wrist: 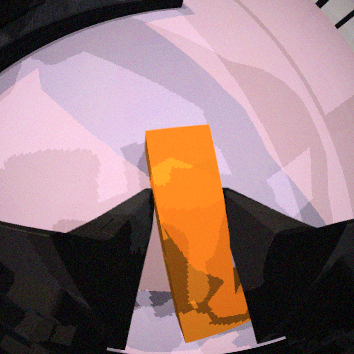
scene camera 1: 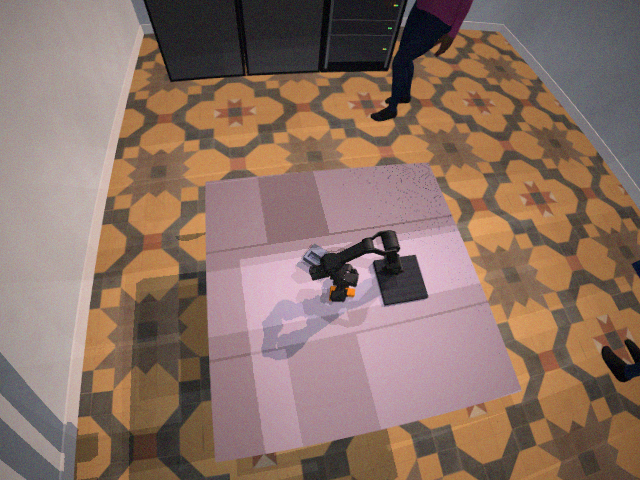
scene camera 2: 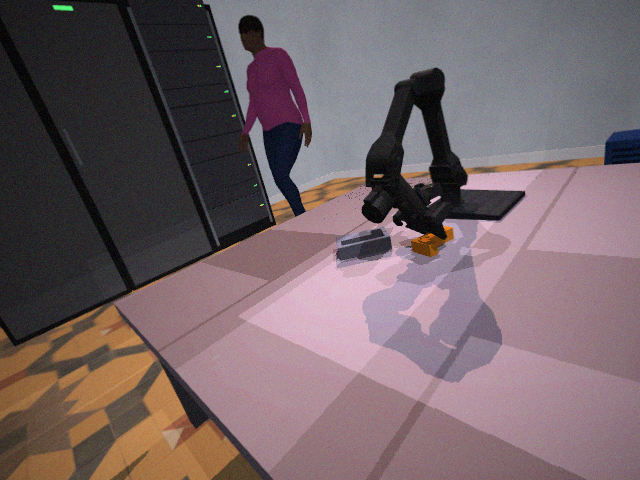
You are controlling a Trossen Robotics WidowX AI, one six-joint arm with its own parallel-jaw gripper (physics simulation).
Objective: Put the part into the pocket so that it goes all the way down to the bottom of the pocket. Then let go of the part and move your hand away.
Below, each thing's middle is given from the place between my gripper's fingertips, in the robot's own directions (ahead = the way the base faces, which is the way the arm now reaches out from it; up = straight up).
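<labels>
I see the grey pocket block (scene camera 2: 375, 240) 190 mm to the right of my hand, 50 mm ahead of it and 10 mm above it. The orange part (wrist: 207, 296) is here too, 10 mm to the right of my hand and 20 mm ahead of it.
</labels>
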